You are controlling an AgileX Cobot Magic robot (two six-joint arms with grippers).
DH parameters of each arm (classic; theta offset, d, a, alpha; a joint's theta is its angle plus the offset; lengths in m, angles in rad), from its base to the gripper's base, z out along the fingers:
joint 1: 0 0.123 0 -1.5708
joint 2: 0.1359 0 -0.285 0
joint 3: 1.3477 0 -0.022 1.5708
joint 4: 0 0.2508 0 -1.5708
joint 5: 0 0 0.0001 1.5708
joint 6: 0 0.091 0 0
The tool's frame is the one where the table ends.
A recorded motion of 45 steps. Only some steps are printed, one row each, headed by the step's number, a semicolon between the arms.
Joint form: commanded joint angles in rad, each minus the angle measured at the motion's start. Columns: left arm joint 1, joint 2, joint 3, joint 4, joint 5, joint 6; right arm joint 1, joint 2, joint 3, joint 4, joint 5, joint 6.
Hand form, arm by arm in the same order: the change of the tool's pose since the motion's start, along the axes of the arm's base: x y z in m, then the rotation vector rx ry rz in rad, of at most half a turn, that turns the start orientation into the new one. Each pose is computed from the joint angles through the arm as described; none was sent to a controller.
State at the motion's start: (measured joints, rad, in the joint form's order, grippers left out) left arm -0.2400 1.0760 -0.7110 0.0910 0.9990 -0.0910; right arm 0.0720 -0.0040 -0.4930 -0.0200 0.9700 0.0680
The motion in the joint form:
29: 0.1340 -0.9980 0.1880 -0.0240 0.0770 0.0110; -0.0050 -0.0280 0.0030 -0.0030 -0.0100 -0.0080
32: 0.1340 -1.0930 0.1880 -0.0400 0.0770 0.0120; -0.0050 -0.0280 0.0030 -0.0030 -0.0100 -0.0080
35: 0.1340 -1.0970 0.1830 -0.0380 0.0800 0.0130; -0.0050 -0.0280 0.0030 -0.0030 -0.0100 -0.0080
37: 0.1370 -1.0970 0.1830 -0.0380 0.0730 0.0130; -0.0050 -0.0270 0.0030 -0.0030 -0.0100 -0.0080
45: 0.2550 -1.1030 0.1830 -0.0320 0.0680 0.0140; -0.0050 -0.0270 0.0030 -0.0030 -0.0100 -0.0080
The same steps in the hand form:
29: -0.1654 0.0394 0.0273 -0.1441 -0.7189 0.1221; -0.0038 -0.0005 -0.0001 -0.0076 -0.0355 -0.0036
32: -0.1806 0.0397 0.0269 -0.1755 -0.8097 0.1153; -0.0038 -0.0005 -0.0001 -0.0076 -0.0355 -0.0036
35: -0.1820 0.0400 0.0280 -0.1739 -0.8161 0.1149; -0.0038 -0.0005 -0.0001 -0.0076 -0.0355 -0.0036
37: -0.1817 0.0399 0.0286 -0.1737 -0.8232 0.1171; -0.0036 -0.0004 -0.0001 -0.0077 -0.0345 -0.0036
45: -0.1831 0.0390 0.0289 -0.1196 -0.8451 0.2278; -0.0036 -0.0004 -0.0001 -0.0077 -0.0345 -0.0036

